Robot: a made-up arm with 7 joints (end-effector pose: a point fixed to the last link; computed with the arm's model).
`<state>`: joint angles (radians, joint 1 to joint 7).
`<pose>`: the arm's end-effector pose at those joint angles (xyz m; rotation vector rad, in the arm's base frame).
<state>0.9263 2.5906 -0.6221 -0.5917 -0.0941 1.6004 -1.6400</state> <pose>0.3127 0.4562 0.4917 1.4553 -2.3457 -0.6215</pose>
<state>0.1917 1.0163 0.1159 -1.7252 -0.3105 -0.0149 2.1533</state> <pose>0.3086 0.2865 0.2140 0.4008 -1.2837 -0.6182</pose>
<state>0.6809 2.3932 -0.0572 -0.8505 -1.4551 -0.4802 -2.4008</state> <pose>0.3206 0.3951 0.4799 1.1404 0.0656 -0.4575</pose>
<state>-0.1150 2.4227 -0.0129 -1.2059 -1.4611 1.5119 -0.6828</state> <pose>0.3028 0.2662 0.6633 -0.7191 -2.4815 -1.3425</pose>
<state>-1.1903 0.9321 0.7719 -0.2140 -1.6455 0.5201 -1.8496</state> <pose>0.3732 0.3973 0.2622 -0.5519 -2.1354 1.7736</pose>
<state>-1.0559 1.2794 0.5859 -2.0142 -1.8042 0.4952 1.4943</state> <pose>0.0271 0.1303 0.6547 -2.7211 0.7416 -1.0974</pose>
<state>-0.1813 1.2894 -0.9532 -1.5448 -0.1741 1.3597 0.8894</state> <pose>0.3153 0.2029 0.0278 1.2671 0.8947 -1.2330</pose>
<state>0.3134 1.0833 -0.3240 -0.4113 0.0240 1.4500 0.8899</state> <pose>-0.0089 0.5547 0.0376 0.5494 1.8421 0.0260</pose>
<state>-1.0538 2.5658 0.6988 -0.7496 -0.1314 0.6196 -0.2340</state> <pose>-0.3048 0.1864 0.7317 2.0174 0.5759 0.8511</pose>
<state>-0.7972 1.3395 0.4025 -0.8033 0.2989 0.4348 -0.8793</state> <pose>0.2342 0.4464 0.5016 1.8707 0.4955 -0.9373</pose>
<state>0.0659 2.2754 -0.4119 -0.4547 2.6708 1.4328 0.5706</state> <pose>0.1325 0.4772 0.6530 0.0909 -0.4464 0.0831</pose>
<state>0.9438 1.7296 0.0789 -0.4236 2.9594 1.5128 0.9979</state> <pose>0.0138 0.6174 0.3550 -0.5927 -0.3884 0.8849</pose>
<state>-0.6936 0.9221 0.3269 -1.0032 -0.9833 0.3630 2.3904</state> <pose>0.3490 0.3717 0.3641 0.9926 -1.4216 0.2057</pose>
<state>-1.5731 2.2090 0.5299 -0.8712 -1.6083 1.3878 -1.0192</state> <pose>-0.3194 0.3769 0.6345 -0.0270 1.2857 0.4794</pose>
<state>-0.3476 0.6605 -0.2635 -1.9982 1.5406 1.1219 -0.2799</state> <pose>0.3736 0.0276 0.3322 -0.0907 -1.1215 -2.1875</pose>
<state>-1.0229 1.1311 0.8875 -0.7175 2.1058 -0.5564 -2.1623</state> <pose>0.2107 0.4674 0.4392 1.4311 -0.3548 0.3613</pose>
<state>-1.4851 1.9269 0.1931 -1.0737 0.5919 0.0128 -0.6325</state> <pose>-0.1073 0.3063 0.6943 2.7635 -0.1043 0.3693</pose>
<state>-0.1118 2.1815 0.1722 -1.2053 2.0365 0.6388 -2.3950</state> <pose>0.2674 0.2755 0.6248 -1.7889 -1.0017 1.8444</pose>
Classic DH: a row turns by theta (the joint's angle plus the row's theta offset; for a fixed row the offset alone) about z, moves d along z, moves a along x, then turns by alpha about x. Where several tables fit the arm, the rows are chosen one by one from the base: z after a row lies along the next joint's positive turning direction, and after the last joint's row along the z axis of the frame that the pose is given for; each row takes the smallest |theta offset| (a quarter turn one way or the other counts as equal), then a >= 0, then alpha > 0; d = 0 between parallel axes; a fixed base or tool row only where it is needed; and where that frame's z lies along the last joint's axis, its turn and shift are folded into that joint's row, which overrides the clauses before.
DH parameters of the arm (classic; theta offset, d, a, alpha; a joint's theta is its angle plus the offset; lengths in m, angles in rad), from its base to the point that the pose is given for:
base (fixed): 0 0.2694 -0.0178 -1.2217
joint 1: -1.5708 0.0529 0.0161 -1.5708
joint 2: 1.2217 0.0301 -0.0138 1.5708
joint 3: 1.5708 -0.1977 0.0039 -1.5708
joint 4: 0 0.029 -0.062 1.5708
joint 5: 0 -0.331 -0.0148 -1.5708
joint 6: 0 -0.0009 0.0261 1.5708
joint 7: 0.9121 -0.0422 0.0078 0.2578
tool (fixed): -2.4024 0.0573 0 0

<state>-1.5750 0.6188 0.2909 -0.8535 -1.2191 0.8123 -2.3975</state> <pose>0.3910 0.1763 0.5716 -0.9113 -2.4459 1.2075</pose>
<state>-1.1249 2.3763 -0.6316 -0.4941 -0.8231 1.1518 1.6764</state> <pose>-0.1458 0.4299 0.6741 2.1375 0.6964 1.4345</pose>
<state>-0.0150 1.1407 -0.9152 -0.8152 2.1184 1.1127 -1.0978</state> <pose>0.1924 0.4217 -0.0171 -0.5101 0.0468 -1.7659</pose>
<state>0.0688 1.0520 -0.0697 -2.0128 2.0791 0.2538 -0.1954</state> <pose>0.3425 0.1812 0.2612 -0.0040 -1.3689 -1.1127</pose>
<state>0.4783 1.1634 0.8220 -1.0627 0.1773 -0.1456 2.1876</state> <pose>0.0860 0.5286 0.2867 0.7176 -1.3979 0.3195</pose>
